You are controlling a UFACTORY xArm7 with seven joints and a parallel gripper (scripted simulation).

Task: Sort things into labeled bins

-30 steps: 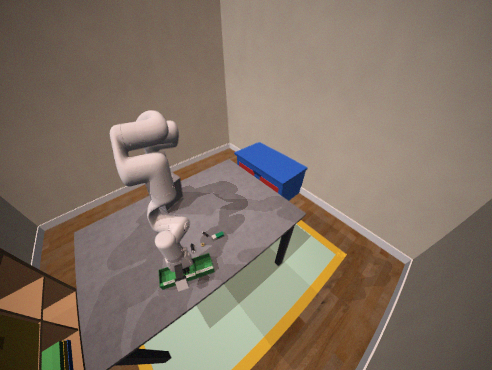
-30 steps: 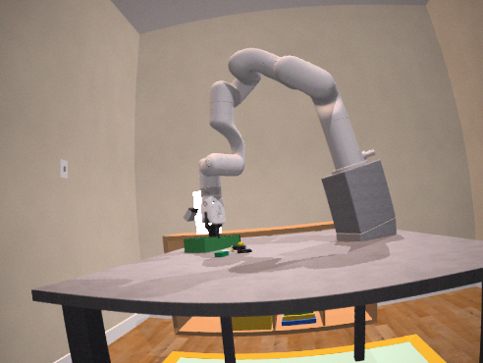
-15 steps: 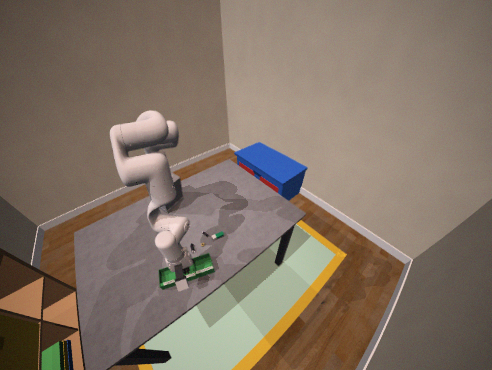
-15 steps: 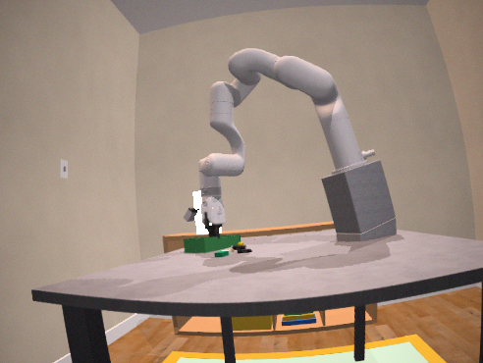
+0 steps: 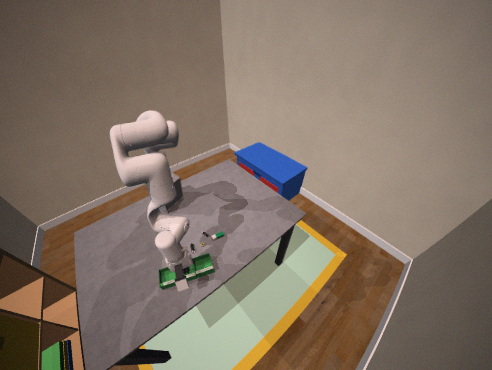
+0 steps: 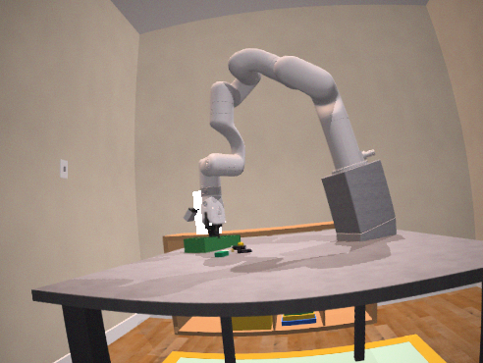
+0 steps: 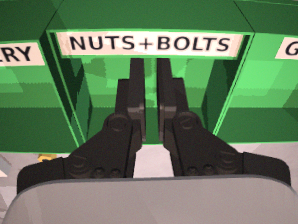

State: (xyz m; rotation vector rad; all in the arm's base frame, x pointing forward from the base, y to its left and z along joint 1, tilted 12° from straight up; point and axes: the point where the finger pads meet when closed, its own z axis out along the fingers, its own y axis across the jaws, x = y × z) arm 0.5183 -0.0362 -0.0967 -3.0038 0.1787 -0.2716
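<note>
Right now my hand is 1 cm above the green three-compartment bin. From my hand the other things lie so: yellow nut (10 cm behind, 12 cm to the left, 3 cm below); black cylinder (11 cm behind, 7 cm to the left, 3 cm below); small black object (16 cm behind, 16 cm to the left, 3 cm below).
</note>
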